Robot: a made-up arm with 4 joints.
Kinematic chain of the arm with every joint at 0, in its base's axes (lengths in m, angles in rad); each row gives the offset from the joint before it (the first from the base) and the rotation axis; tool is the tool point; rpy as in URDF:
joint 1: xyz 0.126 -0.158 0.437 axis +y
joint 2: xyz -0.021 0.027 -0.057 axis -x
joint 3: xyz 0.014 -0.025 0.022 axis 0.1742 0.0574 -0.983
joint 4: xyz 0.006 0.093 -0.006 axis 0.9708 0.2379 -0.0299
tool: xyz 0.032 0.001 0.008 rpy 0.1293 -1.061 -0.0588
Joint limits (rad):
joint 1: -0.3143..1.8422
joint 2: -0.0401..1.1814
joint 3: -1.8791..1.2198
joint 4: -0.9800..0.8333
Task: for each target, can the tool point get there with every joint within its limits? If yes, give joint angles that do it. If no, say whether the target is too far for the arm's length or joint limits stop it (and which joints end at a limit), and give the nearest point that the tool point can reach.
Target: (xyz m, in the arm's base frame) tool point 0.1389 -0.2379 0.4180
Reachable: no: joint limits stop it (at a limit: joint 2, joint 3) | nearest point 0.1807 -0.1606 0.3565 | short by 0.107 m
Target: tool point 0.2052 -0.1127 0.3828
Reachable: yes | joints 0.2561 0.5697 0.9201 0.0024
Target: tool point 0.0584 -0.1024 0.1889
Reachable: no: too far | nearest point 0.0909 -0.1016 0.3084 | short by 0.124 m
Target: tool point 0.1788 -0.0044 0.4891
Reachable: no: joint limits stop it (at a limit: joint 1, joint 2, joint 4) | nearest point 0.1759 -0.0598 0.4256 | short by 0.084 m
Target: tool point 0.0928 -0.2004 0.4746
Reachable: no: joint limits stop it (at a limit: joint 3, joint 4) | nearest point 0.0534 -0.1483 0.5192 | short by 0.079 m
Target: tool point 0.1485 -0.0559 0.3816
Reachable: yes | joints 0.0413 0.2793 -0.0654 -0.0246
